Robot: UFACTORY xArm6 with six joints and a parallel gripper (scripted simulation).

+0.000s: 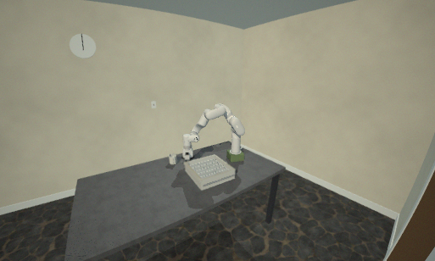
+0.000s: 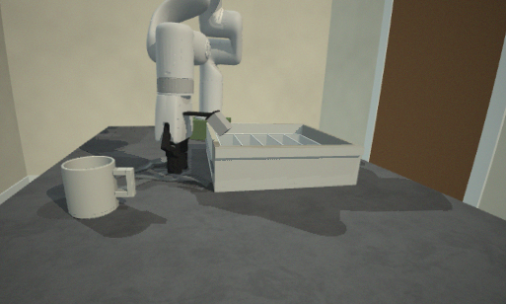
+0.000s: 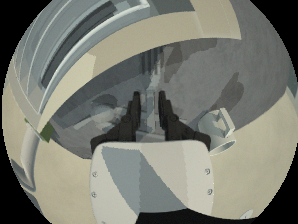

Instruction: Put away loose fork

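My gripper is now 50 mm past the cutlery tray, 260 mm to the right of it and 10 mm below it. From my hand the other things lie so: white mug (90 mm ahead, 150 mm to the right, 10 mm below).
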